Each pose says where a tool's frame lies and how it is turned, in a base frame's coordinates. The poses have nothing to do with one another.
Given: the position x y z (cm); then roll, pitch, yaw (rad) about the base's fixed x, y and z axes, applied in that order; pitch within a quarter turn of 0, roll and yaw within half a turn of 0.
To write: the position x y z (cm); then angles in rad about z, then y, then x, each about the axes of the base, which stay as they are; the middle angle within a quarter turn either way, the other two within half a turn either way. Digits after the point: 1 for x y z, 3 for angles.
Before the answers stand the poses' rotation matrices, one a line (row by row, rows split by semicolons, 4 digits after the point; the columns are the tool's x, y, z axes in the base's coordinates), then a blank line. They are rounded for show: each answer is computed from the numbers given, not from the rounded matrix.
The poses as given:
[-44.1 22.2 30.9 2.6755 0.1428 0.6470]
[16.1 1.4 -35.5 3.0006 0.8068 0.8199]
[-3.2 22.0 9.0 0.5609 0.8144 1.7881]
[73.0 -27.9 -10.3 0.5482 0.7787 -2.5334]
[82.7 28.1 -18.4 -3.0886 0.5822 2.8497]
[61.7 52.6 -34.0 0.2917 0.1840 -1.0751]
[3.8 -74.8 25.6 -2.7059 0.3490 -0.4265]
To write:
0.7898 0.5895 0.1695; 0.5967 -0.6742 -0.4352; -0.1423 0.4448 -0.8842
0.4720 0.7931 -0.3850; 0.5058 -0.6013 -0.6185; -0.7221 0.0972 -0.6849
-0.1480 -0.9103 0.3867; 0.6702 0.1952 0.7161; -0.7273 0.3651 0.5811
-0.5842 0.1873 -0.7897; -0.4067 -0.9096 0.0852; -0.7024 0.3710 0.6075
-0.7999 0.3153 0.5106; 0.2404 0.9480 -0.2087; -0.5499 -0.0442 -0.8341
0.4676 0.8675 -0.1696; -0.8648 0.4093 -0.2909; -0.1830 0.2827 0.9416
0.8555 -0.5064 -0.1076; -0.3887 -0.7657 0.5125; -0.3420 -0.3966 -0.8519

[-44.1 22.2 30.9 -0.641 0.170 2.684]
[16.1 1.4 -35.5 -1.034 -0.395 2.407]
[-3.2 22.0 9.0 1.732 0.397 -0.889]
[73.0 -27.9 -10.3 -2.831 -0.910 -0.139]
[82.7 28.1 -18.4 -2.766 0.536 2.896]
[61.7 52.6 -34.0 -1.076 -0.170 0.300]
[3.8 -74.8 25.6 0.534 -0.108 -2.600]

